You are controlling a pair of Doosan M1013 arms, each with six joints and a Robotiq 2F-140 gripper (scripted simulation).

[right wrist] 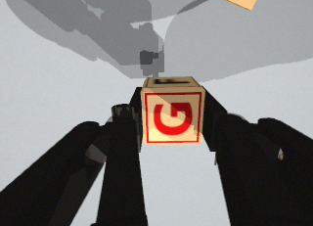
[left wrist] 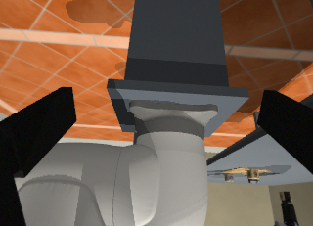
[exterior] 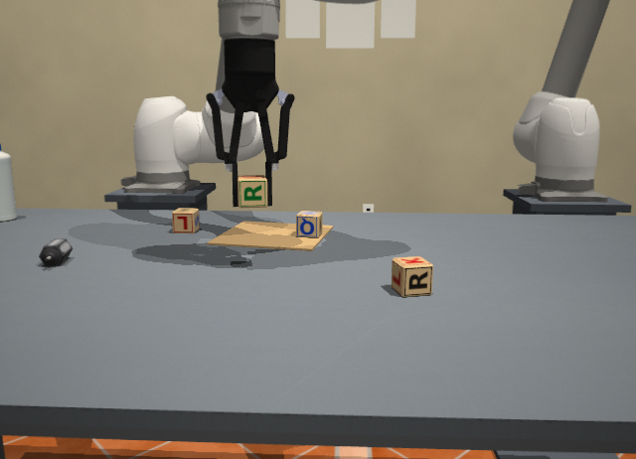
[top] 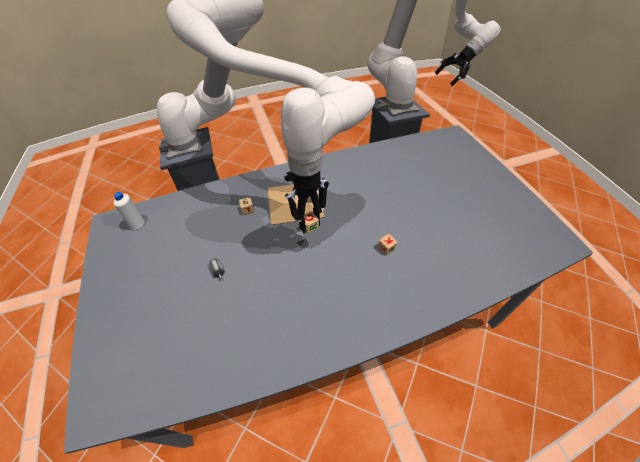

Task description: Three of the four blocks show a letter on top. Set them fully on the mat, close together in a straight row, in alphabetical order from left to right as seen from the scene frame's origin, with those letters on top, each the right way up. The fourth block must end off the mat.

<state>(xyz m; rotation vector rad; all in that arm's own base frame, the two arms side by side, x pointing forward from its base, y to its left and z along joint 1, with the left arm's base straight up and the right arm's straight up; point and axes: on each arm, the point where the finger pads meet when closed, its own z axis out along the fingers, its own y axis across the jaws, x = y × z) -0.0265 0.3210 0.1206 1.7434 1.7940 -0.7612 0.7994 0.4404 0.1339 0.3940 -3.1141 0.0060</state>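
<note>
Now: right hand 22 cm past the mat, 13 cm above it and 1 cm to the left of it. Round my right hand: d block (22 cm behind, 11 cm below, 6 cm to the left); then g block (1 cm below); then k block (24 cm to the left, 11 cm below, 9 cm ahead).
</note>
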